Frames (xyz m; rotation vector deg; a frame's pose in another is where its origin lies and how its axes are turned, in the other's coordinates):
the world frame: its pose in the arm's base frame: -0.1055 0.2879 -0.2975 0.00 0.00 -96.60
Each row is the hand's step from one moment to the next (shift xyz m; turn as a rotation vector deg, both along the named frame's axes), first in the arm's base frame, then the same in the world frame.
Working: the arm's base frame: its pose in the world frame: 0.2739 0.1379 0.2975 0.00 0.00 96.60

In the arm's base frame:
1: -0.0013 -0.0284 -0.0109 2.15 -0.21 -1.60
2: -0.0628 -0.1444 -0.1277 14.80 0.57 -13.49
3: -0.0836 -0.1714 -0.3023 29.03 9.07 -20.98
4: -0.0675 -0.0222 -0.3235 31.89 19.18 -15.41
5: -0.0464 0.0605 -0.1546 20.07 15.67 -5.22
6: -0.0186 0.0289 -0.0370 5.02 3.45 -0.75
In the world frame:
1: 0.0284 0.0020 -0.0109 -0.04 2.16 -1.60
2: 0.1507 -0.0458 -0.1277 -2.27 14.64 -13.49
3: 0.1799 -0.0633 -0.3023 -12.35 27.80 -20.98
4: 0.0298 -0.0645 -0.3235 -22.72 29.47 -15.41
5: -0.0548 -0.0530 -0.1546 -17.87 18.14 -5.22
6: -0.0266 -0.0218 -0.0370 -4.00 4.59 -0.75

